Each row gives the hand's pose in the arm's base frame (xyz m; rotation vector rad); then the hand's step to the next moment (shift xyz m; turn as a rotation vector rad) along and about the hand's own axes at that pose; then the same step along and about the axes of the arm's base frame.
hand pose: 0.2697 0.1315 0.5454 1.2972 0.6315 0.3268
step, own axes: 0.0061 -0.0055 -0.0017 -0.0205 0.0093 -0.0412
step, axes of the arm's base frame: 0.0031 0.0033 -0.0070 -0.0398 0.0234 0.0084
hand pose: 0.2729 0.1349 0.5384 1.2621 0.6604 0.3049
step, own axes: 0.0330 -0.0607 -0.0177 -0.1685 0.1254 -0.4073
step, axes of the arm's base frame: 0.0064 0.0141 -0.0696 -0.3626 0.2598 0.1051
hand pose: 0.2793 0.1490 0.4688 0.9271 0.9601 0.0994
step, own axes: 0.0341 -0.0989 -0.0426 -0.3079 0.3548 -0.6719
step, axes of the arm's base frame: -0.0417 -0.0195 -0.1032 -0.5702 0.5076 0.2988
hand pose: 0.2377 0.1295 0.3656 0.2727 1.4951 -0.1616
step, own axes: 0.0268 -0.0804 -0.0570 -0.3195 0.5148 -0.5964
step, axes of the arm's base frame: -0.0747 -0.0596 -0.0361 -0.4550 0.6393 0.3271
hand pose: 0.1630 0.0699 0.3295 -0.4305 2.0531 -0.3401
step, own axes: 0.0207 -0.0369 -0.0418 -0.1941 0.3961 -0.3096
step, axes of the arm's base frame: -0.0400 -0.0395 0.0195 -0.2440 0.4599 0.1390
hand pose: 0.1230 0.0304 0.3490 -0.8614 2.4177 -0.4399
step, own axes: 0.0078 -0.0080 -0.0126 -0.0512 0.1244 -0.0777
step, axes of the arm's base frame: -0.0085 -0.0095 0.0109 -0.0717 0.1356 0.0243
